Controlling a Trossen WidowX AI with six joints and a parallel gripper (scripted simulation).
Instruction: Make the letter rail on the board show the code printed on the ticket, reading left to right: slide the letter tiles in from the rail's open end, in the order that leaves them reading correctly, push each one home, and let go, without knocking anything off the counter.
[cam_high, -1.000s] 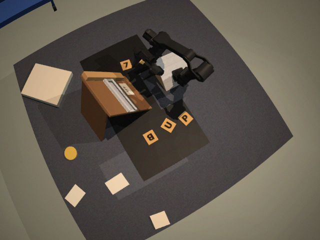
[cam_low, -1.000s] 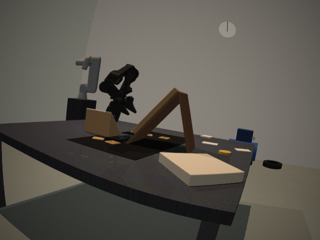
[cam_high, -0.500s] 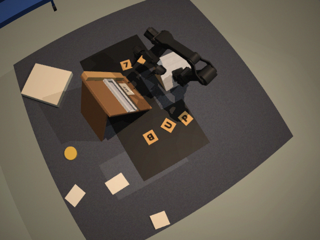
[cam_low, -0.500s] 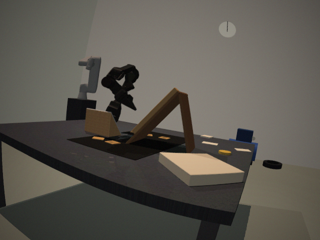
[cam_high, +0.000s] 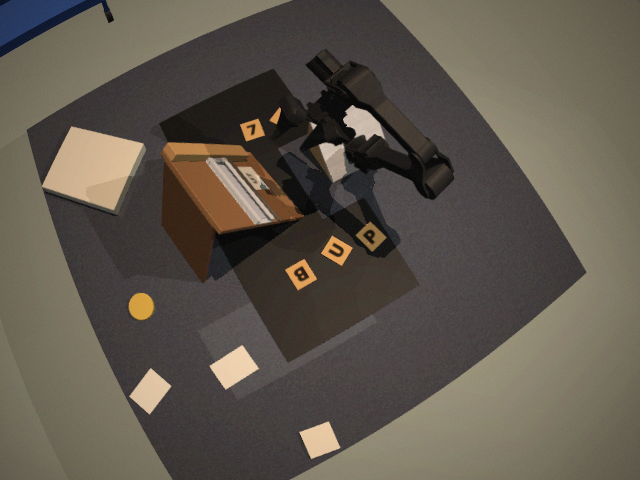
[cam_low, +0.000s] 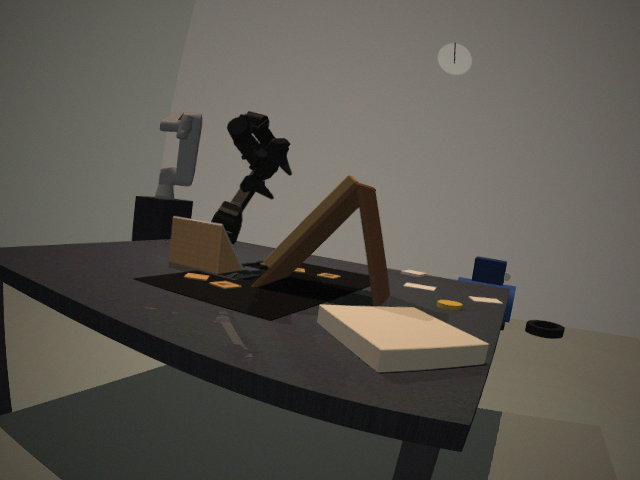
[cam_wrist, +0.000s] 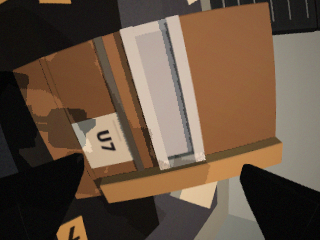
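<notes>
The letter tile lies 250 mm below my gripper tip and 210 mm to the right of it. Also, from my gripper tip: white ticket (170 mm below, 80 mm ahead, 40 mm to the right); dark mat (250 mm below, 10 mm behind); yellow disc (480 mm ahead, 240 mm below, 110 mm to the left).
</notes>
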